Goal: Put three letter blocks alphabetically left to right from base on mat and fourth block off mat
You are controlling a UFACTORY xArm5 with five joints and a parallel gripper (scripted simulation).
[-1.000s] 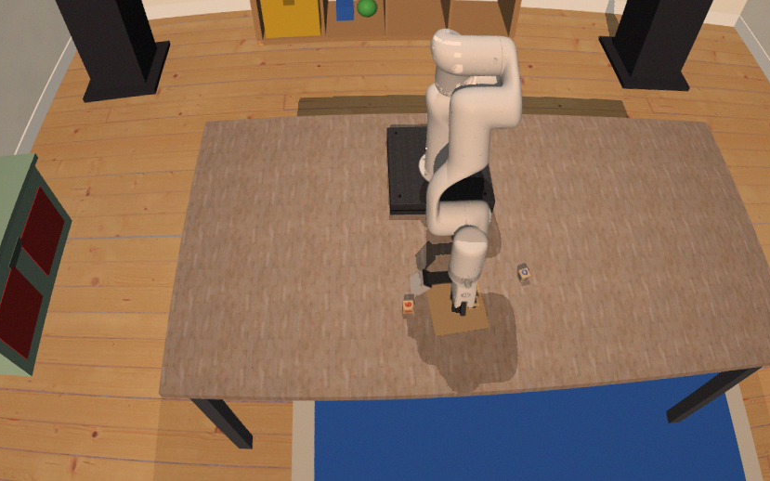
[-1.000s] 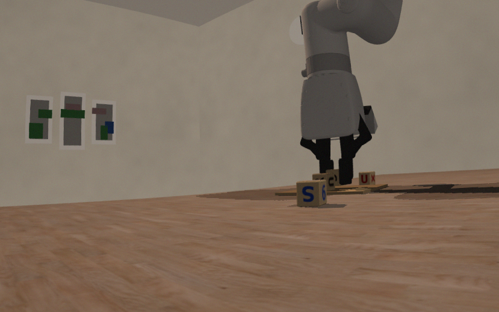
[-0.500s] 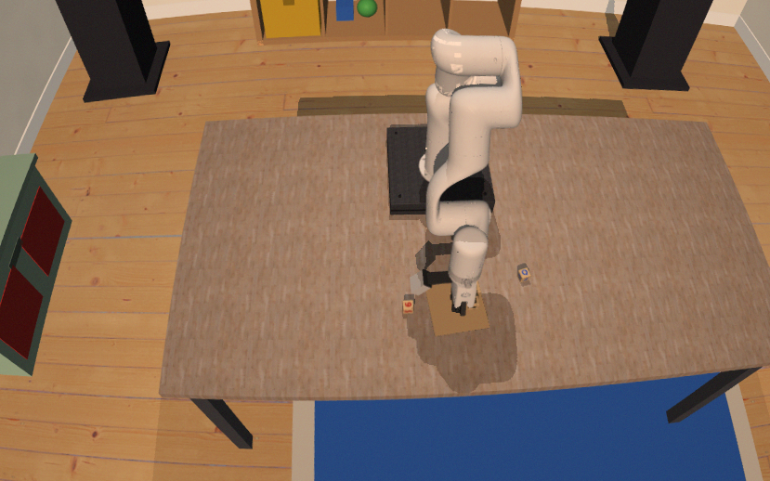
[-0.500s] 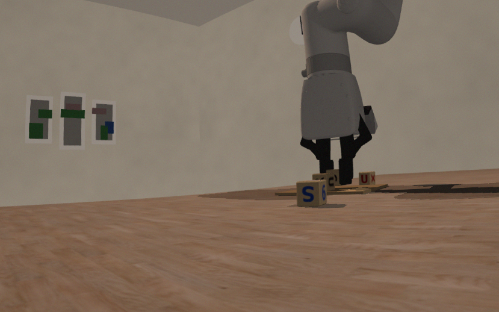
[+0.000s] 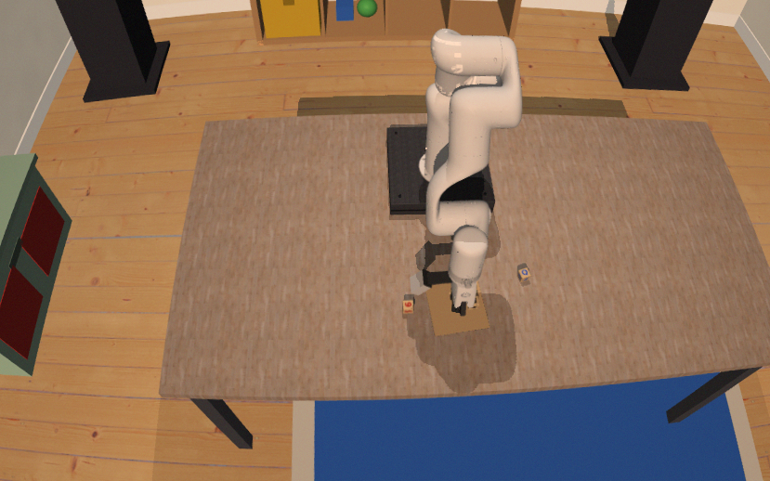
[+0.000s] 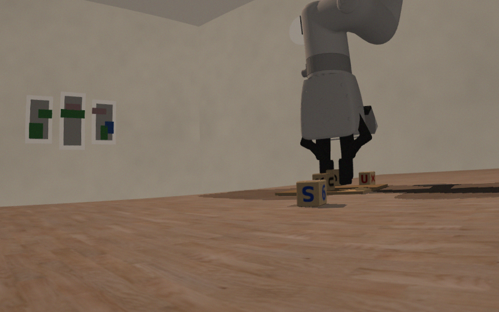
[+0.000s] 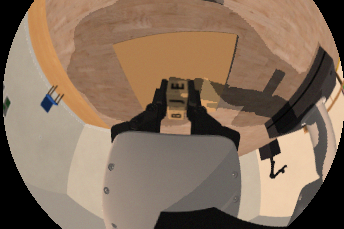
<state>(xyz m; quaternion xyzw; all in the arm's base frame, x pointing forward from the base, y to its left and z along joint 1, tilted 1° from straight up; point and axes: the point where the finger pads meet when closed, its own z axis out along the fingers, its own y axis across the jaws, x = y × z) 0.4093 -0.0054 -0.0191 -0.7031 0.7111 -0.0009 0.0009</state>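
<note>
Now: hand 30 mm above the tan mat. Also, from my hand: letter block 120 mm to the right, 20 mm below.
</note>
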